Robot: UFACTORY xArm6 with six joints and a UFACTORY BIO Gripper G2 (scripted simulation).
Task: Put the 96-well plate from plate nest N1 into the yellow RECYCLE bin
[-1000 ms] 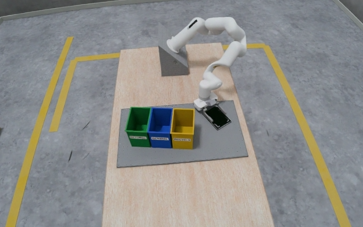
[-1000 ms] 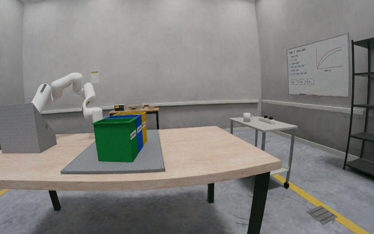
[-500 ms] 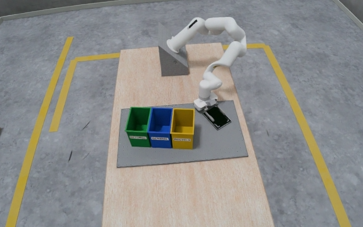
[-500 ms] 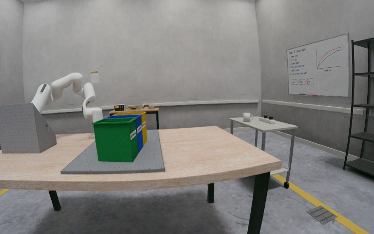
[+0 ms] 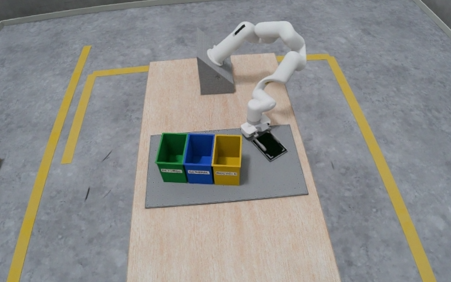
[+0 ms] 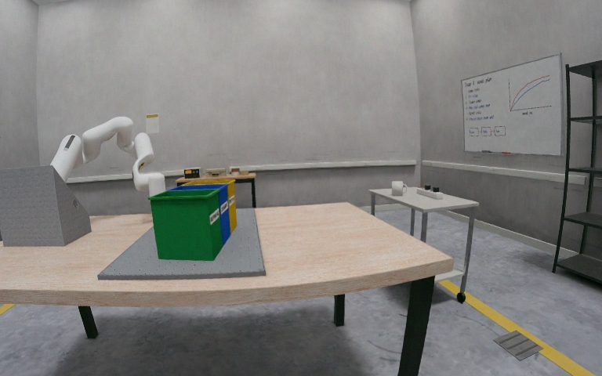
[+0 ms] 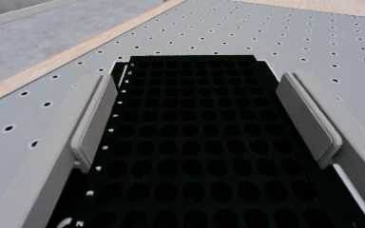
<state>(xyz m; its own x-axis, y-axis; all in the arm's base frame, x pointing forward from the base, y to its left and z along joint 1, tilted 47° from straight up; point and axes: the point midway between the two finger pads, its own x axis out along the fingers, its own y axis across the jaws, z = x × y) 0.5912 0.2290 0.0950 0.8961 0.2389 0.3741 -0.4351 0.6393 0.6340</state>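
The black plate nest N1 is 20 mm below my hand. Round my hand: blue bin: 90 mm ahead, 370 mm to the right, 60 mm above; then black 96-well plate: 10 mm below; then yellow recycle bin: 120 mm ahead, 240 mm to the right, 60 mm above.
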